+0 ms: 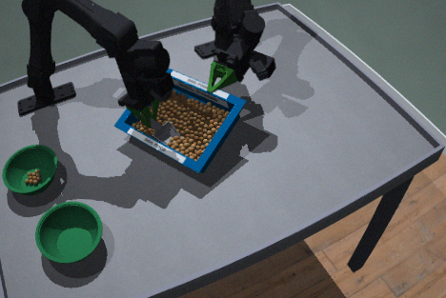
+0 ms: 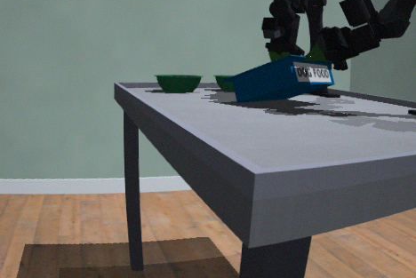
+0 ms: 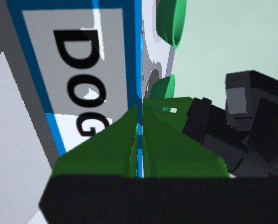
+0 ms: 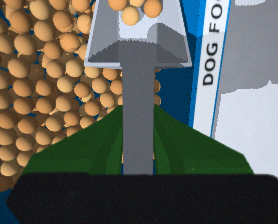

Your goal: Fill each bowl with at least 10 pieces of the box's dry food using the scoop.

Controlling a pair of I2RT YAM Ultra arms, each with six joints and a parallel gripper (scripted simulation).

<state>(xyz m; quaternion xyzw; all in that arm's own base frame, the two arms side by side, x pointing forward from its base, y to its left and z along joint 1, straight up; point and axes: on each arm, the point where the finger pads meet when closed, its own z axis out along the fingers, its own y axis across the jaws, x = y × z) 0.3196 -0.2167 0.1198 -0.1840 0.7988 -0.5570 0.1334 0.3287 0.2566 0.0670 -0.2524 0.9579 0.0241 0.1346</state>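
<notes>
My right gripper is now 4 cm short of the grey scoop, 2 cm to the right of it and 2 cm above it. Also, from my right hand: box (7 cm to the left, 2 cm ahead).
</notes>
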